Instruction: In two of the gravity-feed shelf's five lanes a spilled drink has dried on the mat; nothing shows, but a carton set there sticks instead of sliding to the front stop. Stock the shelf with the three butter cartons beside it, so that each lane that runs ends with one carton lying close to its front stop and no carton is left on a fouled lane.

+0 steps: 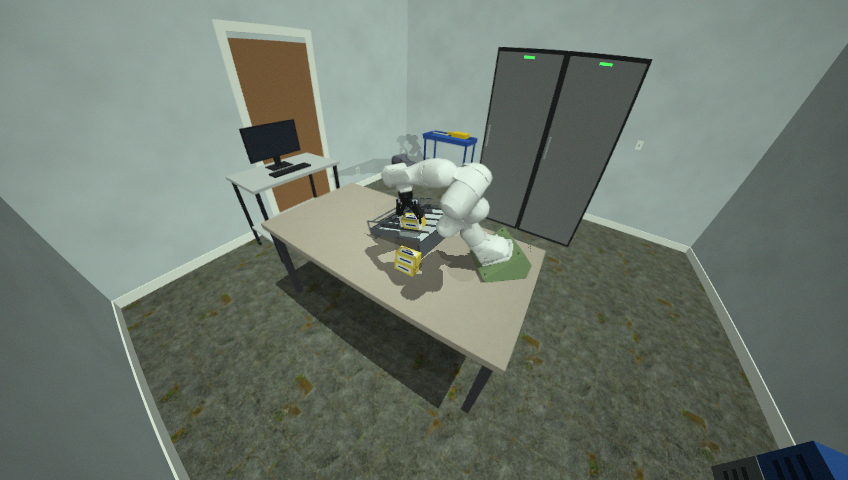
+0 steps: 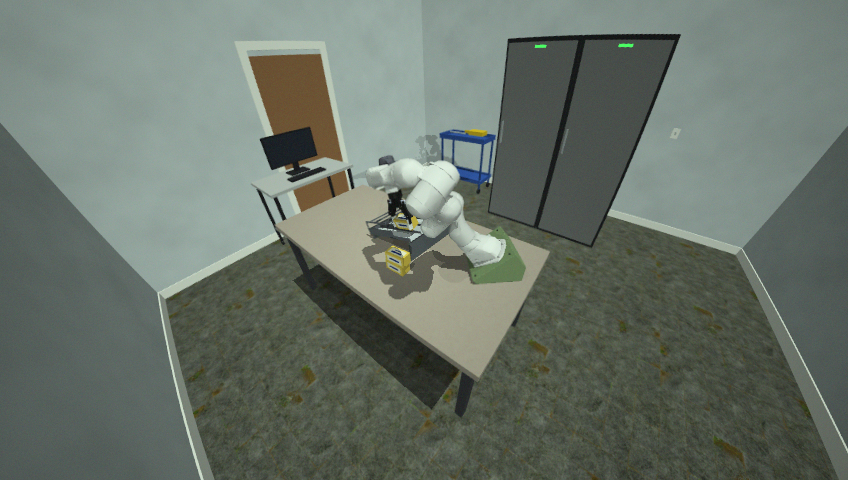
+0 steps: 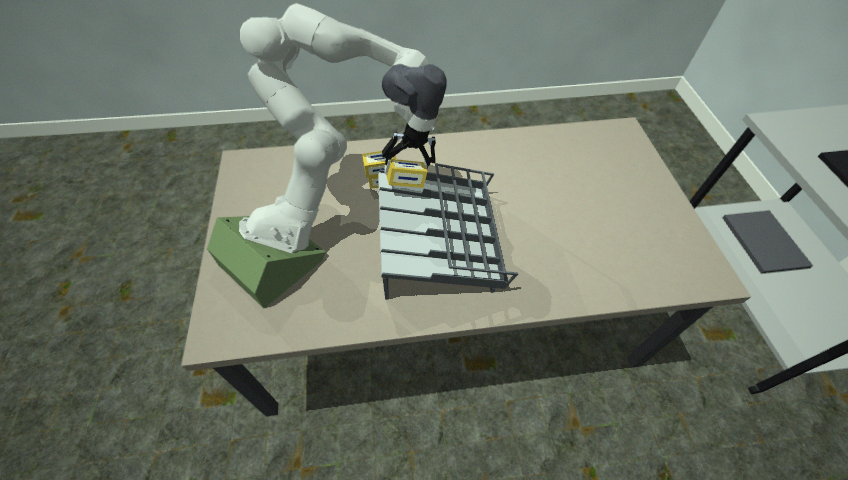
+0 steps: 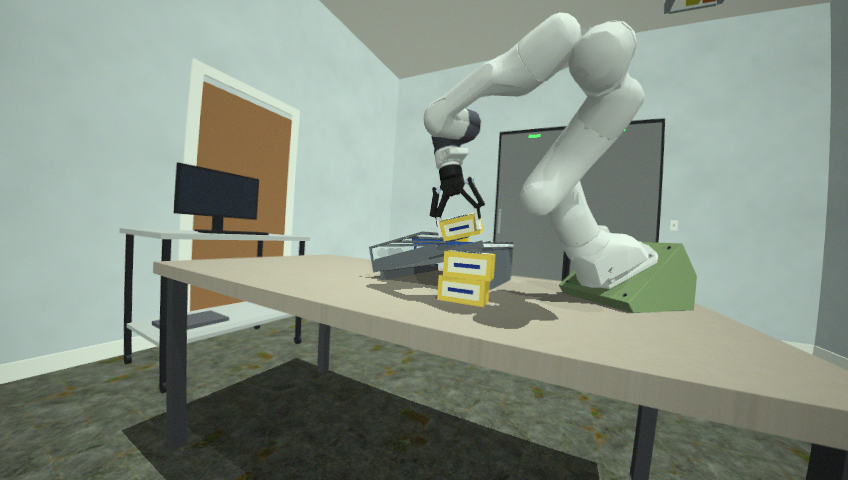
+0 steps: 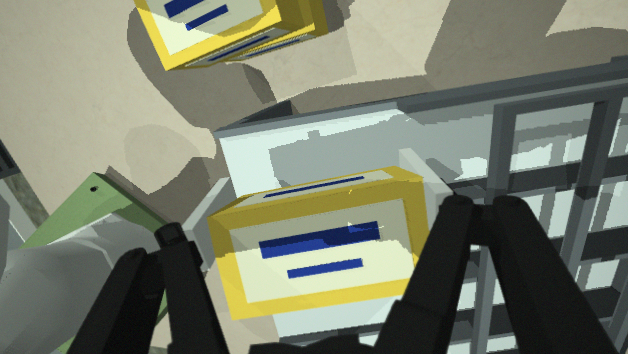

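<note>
My gripper [image 3: 408, 167] [image 4: 458, 223] [image 5: 315, 180] is shut on a yellow butter carton [image 1: 412, 222] [image 2: 404, 222] [image 3: 407, 177] [image 4: 459, 228] [image 5: 325, 287], gripped by its ends. The carton is tilted along the slope, at the high open end of the gravity-feed shelf [image 3: 464, 281] [image 4: 404, 261] [image 5: 450, 98], by the side near the stack. I cannot tell its exact lane or whether it touches the mat. Two other cartons stand stacked beside the shelf: the upper carton [image 4: 468, 265] [image 5: 220, 22] on the lower carton [image 4: 462, 291]. No carton shows farther down the lanes.
The green robot base [image 1: 505, 264] [image 3: 261, 270] stands behind the shelf's high end. Rails [image 3: 470, 237] cross over the low front half. Dark dividers [image 3: 404, 230] separate the lanes. The table [image 3: 595, 237] extends beyond the front. A monitor desk [image 1: 285, 169] stands farther off.
</note>
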